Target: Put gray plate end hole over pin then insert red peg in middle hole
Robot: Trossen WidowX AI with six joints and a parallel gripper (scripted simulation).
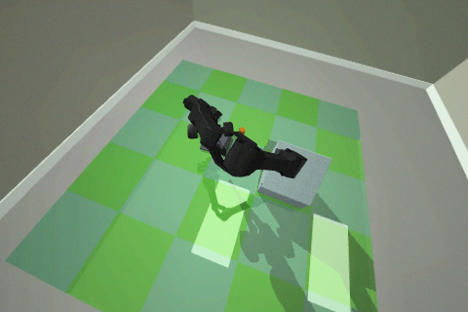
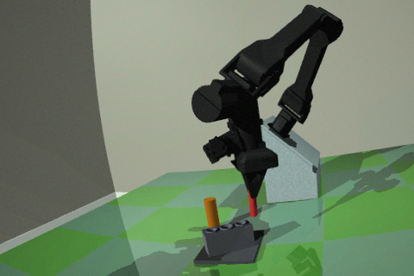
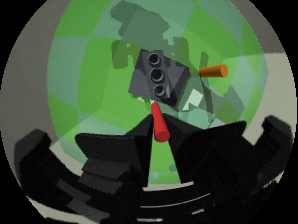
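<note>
Right now my gripper tip is 7 cm above the gray plate, 5 cm to the left of it and 2 cm short of it. From my gripper tip the other things lie so: red peg: right at my gripper tip; then orange cylinder: 15 cm to the right, 9 cm behind, 8 cm below; then base: 11 cm below, 4 cm to the right, 1 cm ahead.
</note>
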